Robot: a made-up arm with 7 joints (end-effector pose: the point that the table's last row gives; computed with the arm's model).
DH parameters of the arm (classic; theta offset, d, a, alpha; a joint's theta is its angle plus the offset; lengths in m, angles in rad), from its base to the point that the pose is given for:
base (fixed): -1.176 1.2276 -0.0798 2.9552
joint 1: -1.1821 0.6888 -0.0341 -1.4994
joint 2: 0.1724 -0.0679 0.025 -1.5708
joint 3: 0 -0.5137 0.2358 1.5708
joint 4: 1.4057 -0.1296 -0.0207 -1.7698
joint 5: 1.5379 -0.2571 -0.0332 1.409
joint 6: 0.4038 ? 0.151 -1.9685
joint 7: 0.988 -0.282 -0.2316 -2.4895
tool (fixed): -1.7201 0.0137 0 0
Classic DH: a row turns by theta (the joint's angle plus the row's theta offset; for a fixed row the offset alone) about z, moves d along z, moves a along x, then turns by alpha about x.
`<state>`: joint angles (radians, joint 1 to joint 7).
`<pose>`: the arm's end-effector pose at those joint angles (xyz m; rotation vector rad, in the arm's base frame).
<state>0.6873 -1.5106 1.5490 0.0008 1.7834 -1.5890 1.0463</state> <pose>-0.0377 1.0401 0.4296 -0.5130 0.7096 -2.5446</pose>
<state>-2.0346 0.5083 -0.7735 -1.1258 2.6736 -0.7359 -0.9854</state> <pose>-0.4558 0.9800 0.1015 -1.9881 -0.6107 -0.0754</pose>
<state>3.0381 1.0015 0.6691 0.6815 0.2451 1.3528 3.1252</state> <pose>-1.0012 -0.6756 0.6390 1.5373 2.2845 -0.0070</pose>
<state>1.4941 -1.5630 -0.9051 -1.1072 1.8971 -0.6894 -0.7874</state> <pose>-0.6714 0.8308 0.0541 0.1779 -2.0987 -1.0158</pose>
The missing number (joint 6, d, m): -0.3218
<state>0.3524 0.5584 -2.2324 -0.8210 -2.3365 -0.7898 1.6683</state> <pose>-0.2342 -0.4356 -0.4402 -2.2955 -1.4029 -1.5516</pose>
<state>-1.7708 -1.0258 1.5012 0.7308 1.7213 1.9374 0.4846</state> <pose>-0.4685 -0.5136 0.3594 -0.1749 -2.2887 1.5068</pose>
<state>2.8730 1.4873 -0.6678 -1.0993 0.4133 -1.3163 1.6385</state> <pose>-1.1724 -0.0312 1.1516 -1.2263 0.0011 -0.5071</pose>
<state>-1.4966 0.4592 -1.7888 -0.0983 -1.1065 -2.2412 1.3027</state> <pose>0.1520 0.2821 -0.4281 0.5091 -1.3934 -0.1379</pose>
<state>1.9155 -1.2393 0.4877 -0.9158 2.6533 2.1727 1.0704</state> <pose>0.3131 0.1590 0.0875 -1.0756 0.1420 1.5055</pose>
